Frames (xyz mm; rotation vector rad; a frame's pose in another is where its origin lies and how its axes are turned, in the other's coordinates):
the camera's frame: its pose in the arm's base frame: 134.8 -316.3 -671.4 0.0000 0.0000 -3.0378
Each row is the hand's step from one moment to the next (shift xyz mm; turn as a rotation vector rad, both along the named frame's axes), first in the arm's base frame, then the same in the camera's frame.
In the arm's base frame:
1: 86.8 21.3 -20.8 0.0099 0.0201 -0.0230
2: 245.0 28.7 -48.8 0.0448 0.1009 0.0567
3: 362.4 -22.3 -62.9 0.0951 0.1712 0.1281
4: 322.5 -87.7 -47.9 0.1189 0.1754 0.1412
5: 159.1 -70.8 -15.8 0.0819 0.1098 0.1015
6: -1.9 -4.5 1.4 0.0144 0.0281 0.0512
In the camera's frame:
1: -88.5 -12.2 -20.8 -0.0119 -0.0190 -0.0230
2: -246.7 -3.2 -48.8 -0.0550 -0.0957 0.0567
3: -358.1 59.7 -62.9 -0.1123 -0.1604 0.1281
4: -311.7 120.6 -47.9 -0.1364 -0.1621 0.1412
5: -150.9 86.9 -15.8 -0.0928 -0.1007 0.1015
6: 2.4 4.3 1.4 -0.0172 -0.0265 0.0512

